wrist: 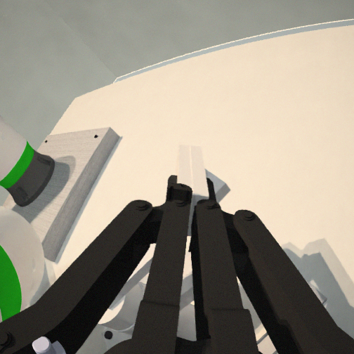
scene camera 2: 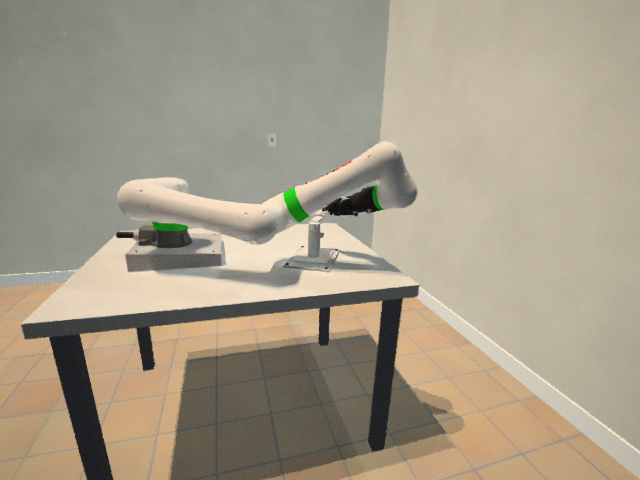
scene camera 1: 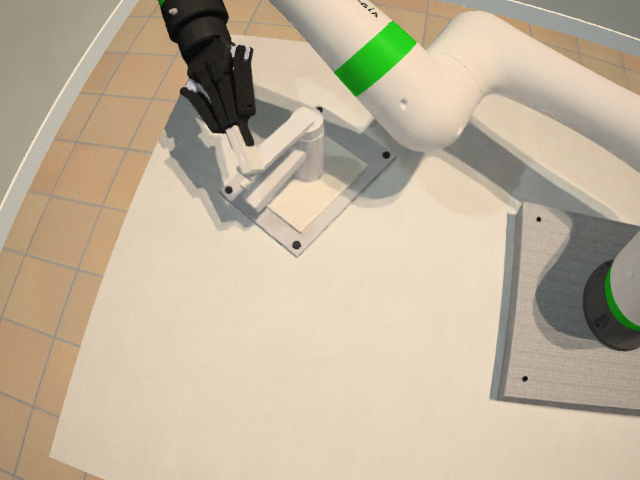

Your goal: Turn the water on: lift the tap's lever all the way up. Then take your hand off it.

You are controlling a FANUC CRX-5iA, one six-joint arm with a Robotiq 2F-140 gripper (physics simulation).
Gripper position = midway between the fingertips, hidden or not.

Note:
I see my gripper (scene camera 1: pixel 254 171), a grey tap (scene camera 1: pixel 305 171) and a square base plate (scene camera 1: pixel 378 158).
My gripper shows as well in the wrist view (wrist: pixel 187 162). The grey tap shows as well in the wrist view (wrist: pixel 120 316) and in scene camera 2 (scene camera 2: pixel 313 254).

